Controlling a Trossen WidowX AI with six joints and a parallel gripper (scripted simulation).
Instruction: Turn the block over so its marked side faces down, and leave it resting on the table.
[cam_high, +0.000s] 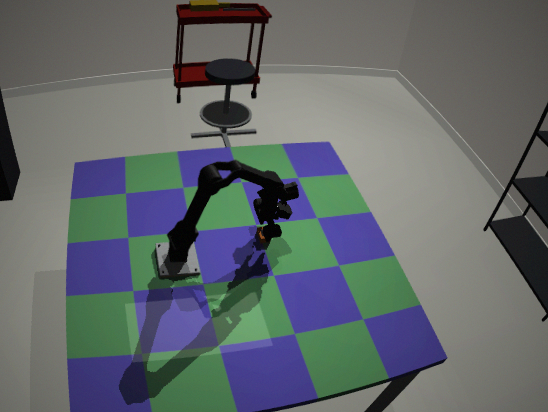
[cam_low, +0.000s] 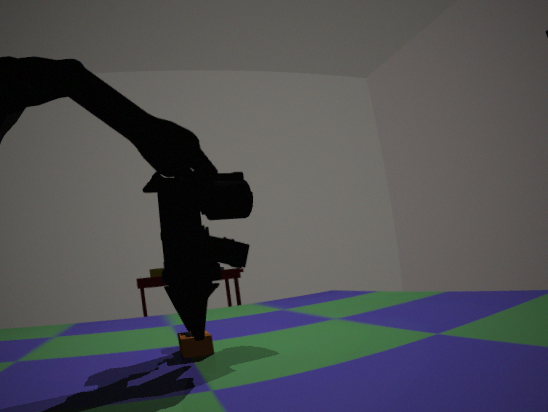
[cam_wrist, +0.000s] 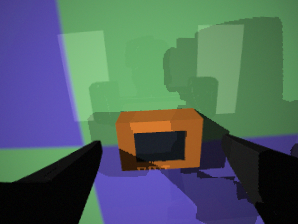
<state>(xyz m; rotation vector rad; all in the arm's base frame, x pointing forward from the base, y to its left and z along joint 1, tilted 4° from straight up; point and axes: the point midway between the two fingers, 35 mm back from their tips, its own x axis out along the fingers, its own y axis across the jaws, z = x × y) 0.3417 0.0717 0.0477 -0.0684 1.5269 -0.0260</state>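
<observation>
My gripper tip is now right at the orange block.
</observation>
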